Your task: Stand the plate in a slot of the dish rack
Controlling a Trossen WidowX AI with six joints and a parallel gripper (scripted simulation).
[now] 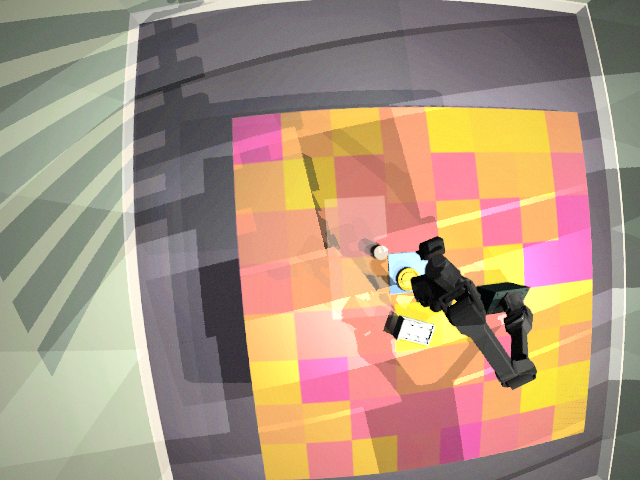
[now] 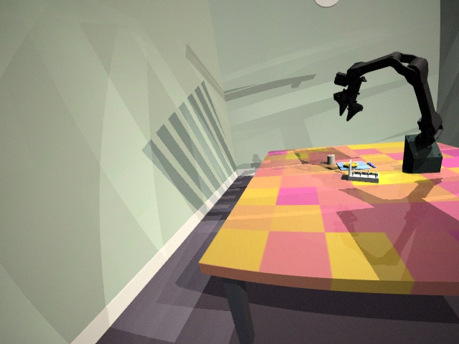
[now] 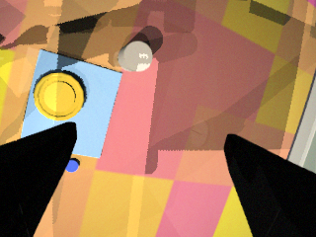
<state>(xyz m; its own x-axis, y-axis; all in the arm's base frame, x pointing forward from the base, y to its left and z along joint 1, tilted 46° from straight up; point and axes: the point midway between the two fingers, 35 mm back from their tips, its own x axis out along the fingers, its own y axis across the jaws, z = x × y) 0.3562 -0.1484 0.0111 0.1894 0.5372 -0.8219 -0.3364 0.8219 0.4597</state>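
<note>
Right now the yellow plate is 24 cm below my gripper tip, 6 cm to the left of it and 3 cm behind it. The rest, counted from my gripper tip: blue utensil (26 cm below, 14 cm behind, 3 cm to the left); cup (24 cm below, 7 cm ahead, 2 cm to the right); dish rack (24 cm below, 23 cm to the left, 6 cm behind).
</note>
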